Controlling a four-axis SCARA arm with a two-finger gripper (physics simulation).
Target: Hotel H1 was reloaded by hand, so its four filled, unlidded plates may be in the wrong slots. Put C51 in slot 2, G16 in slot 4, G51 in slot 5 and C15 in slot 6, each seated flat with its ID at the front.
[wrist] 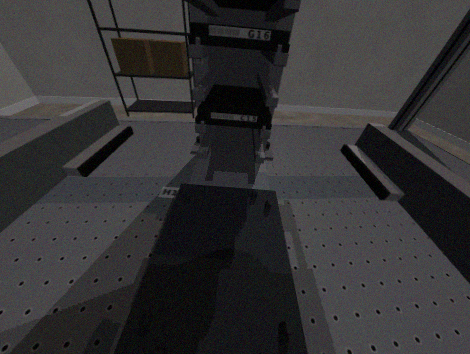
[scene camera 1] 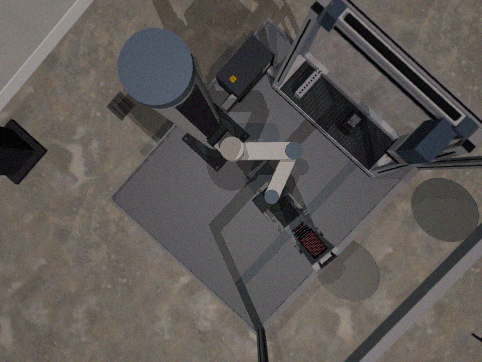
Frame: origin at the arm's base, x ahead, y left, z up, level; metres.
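Seen in the pictures: gripper, fingertip midpoint: [wrist: 239, 126] [scene camera 1: 288, 217].
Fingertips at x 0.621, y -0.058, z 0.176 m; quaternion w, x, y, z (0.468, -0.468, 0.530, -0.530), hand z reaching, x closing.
Note:
Offsets run from my fingertips to a thing's top centre. "pt": to the spot under its first point. Level surfaces: height alone.
My gripper [scene camera 1: 293, 220] [wrist: 239, 126] is open and empty, its two fingers wide apart on either side of a dark flat stand. Hotel H1 {pt dx +0.205, dy -0.008, dz +0.001 m} [wrist: 230, 70] rises straight ahead, beyond the fingertips. In it, plate C15 {dx +0.139, dy -0.012, dz -0.021 m} [wrist: 232, 102] is lowest of those I see, its ID facing me. Plate G16 {dx +0.139, dy -0.012, dz +0.050 m} [wrist: 240, 41] is higher, ID also in front. A further dark plate edge {pt dx +0.170, dy -0.019, dz +0.073 m} [wrist: 245, 4] is cut off at the top, ID unreadable. In scene camera 1 a plate with red wells {dx +0.139, dy -0.012, dz +0.121 m} [scene camera 1: 314, 242] lies uppermost in the hotel. C51 and G51 cannot be told apart by ID.
The dark stand [wrist: 215, 250] [scene camera 1: 285, 212] lies between me and the hotel. The H1 tag {dx +0.096, dy +0.092, dz -0.163 m} [wrist: 170, 192] is at the hotel's foot on the perforated deck {dz -0.163 m} [wrist: 350, 250]. A framed device [scene camera 1: 407, 65] and a dark box {pt dx -0.727, dy +0.453, dz -0.048 m} [scene camera 1: 246, 67] stand on the deck's far side. A shelf with cartons [wrist: 150, 56] is behind.

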